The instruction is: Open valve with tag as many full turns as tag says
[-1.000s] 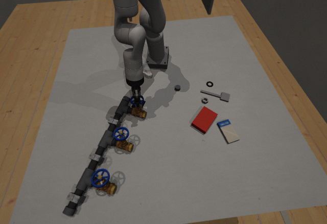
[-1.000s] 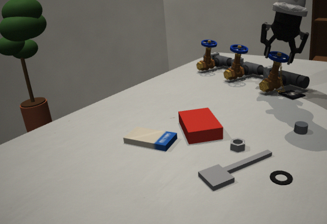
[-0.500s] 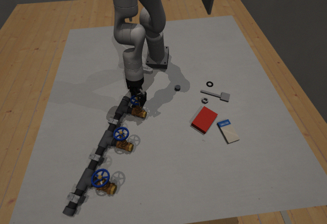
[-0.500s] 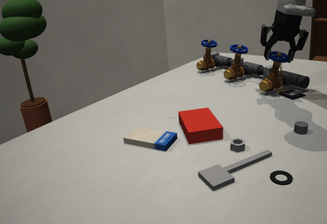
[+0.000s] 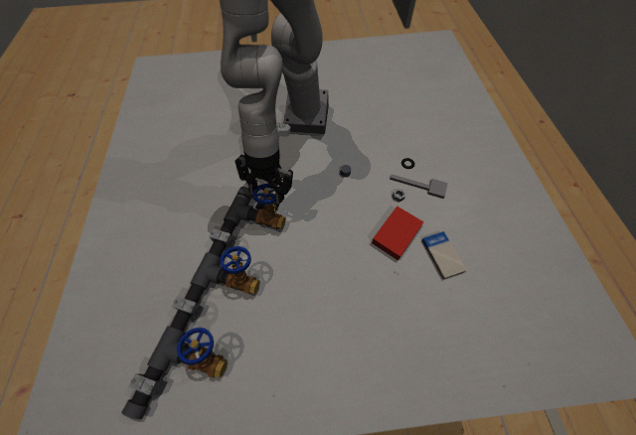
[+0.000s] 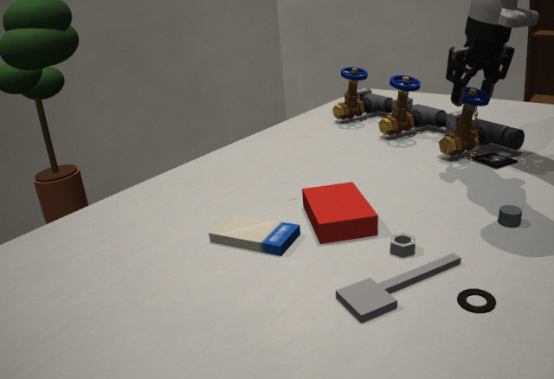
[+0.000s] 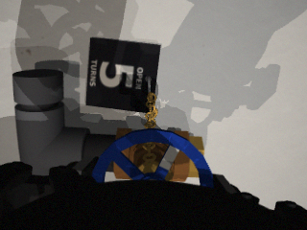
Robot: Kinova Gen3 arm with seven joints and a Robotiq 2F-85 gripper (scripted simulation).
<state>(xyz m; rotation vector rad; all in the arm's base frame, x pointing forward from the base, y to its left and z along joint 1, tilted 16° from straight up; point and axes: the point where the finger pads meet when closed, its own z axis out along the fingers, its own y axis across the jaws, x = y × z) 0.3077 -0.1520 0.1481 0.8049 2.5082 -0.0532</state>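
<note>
The black tag is 40 mm behind my hand and 120 mm below it. Also, from my hand: red block (130 mm ahead, 310 mm to the left, 110 mm below); small grey cylinder (100 mm behind, 230 mm to the left, 110 mm below); grey paddle-shaped tool (440 mm to the left, 120 mm below).
</note>
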